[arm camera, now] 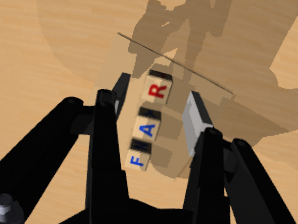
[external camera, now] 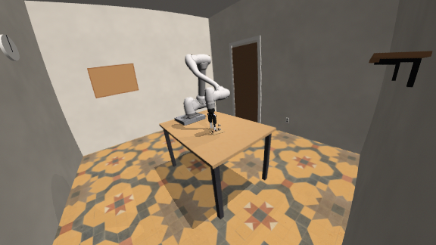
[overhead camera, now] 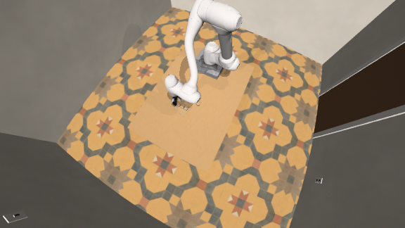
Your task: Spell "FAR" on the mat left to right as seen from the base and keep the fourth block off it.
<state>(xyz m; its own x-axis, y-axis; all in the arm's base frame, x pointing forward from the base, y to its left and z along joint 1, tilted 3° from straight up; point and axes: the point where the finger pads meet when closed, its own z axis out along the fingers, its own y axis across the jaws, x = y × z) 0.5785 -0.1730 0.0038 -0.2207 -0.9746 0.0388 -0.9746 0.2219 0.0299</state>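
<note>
Now: hand 6 cm above the R block. From my hand the other things lie so: tan mat 1 cm ahead, 4 cm to the left, 7 cm below.
</note>
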